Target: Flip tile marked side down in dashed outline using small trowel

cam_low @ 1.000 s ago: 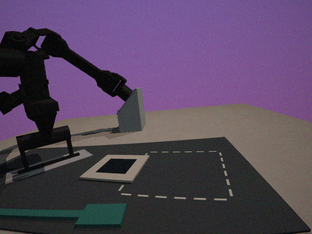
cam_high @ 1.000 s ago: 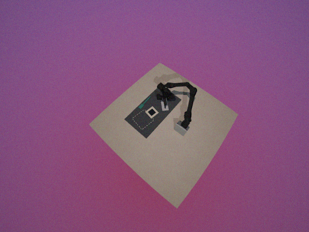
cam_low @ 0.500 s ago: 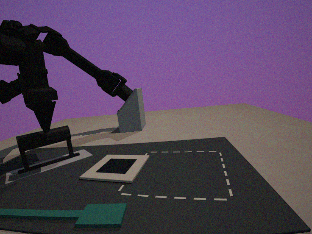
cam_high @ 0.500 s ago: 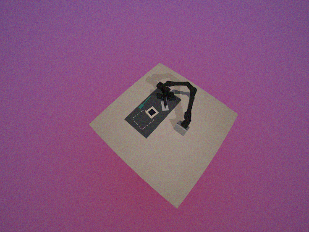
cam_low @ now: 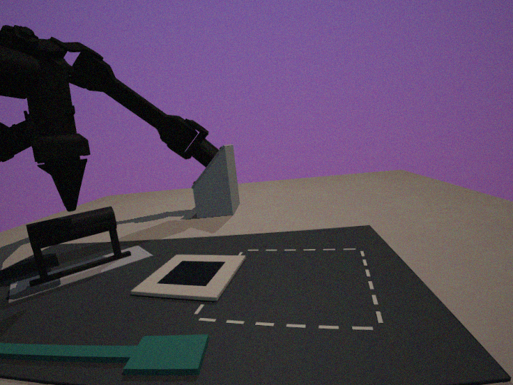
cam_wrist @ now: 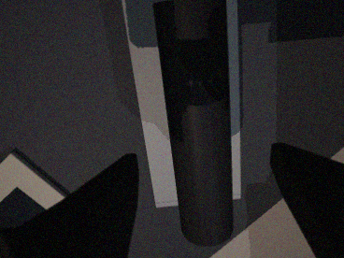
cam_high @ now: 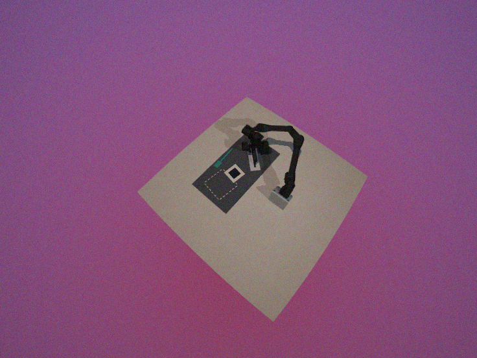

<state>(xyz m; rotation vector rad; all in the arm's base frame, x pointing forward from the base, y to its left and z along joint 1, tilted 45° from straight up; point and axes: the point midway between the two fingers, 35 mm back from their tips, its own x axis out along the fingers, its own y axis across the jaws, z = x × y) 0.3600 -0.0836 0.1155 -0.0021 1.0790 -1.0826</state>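
My gripper tip is 140 mm to the right of the dark mat, 120 mm above it and 40 mm short of it. Round my gripper tip: tile 190 mm to the left, 100 mm below, 30 mm ahead; flat green tool 180 mm ahead, 160 mm to the left, 100 mm below.
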